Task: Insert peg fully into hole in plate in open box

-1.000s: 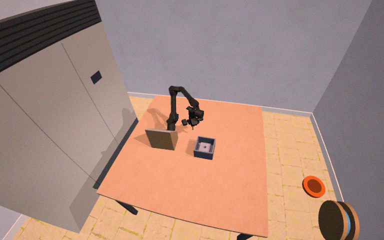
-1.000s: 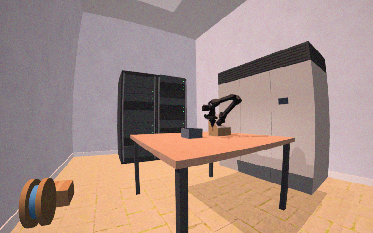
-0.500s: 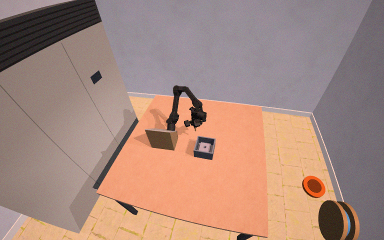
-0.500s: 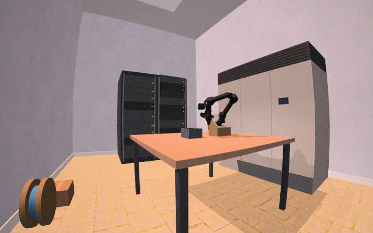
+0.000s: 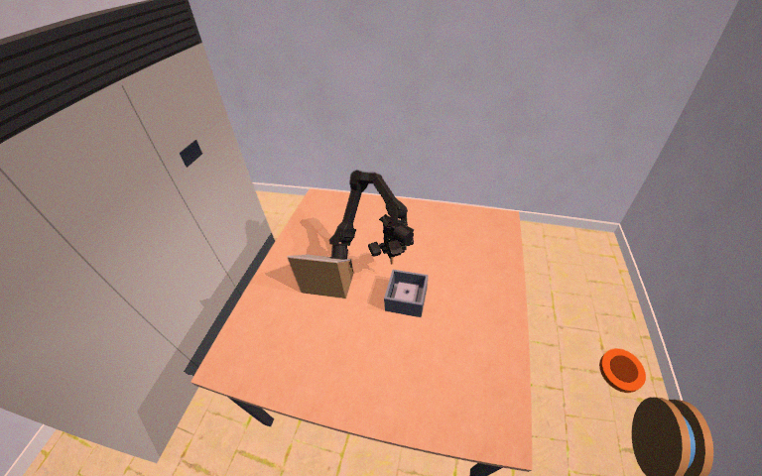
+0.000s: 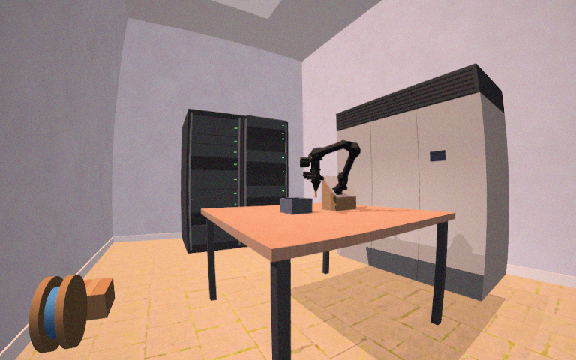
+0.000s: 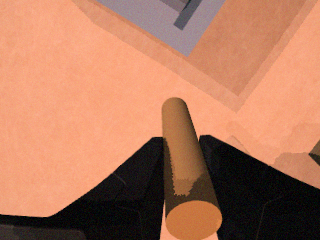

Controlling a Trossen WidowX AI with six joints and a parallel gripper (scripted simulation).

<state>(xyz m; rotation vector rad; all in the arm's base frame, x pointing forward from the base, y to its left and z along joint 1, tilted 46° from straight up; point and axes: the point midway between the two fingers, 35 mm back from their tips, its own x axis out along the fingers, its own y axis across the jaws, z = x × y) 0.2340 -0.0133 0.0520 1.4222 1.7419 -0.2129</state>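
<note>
The pale plate lies 80 mm ahead of my hand, 110 mm to the right of it and 140 mm below it. From my hand the other things lie so: box 80 mm ahead, 110 mm to the right, 150 mm below; peg 40 mm below.
</note>
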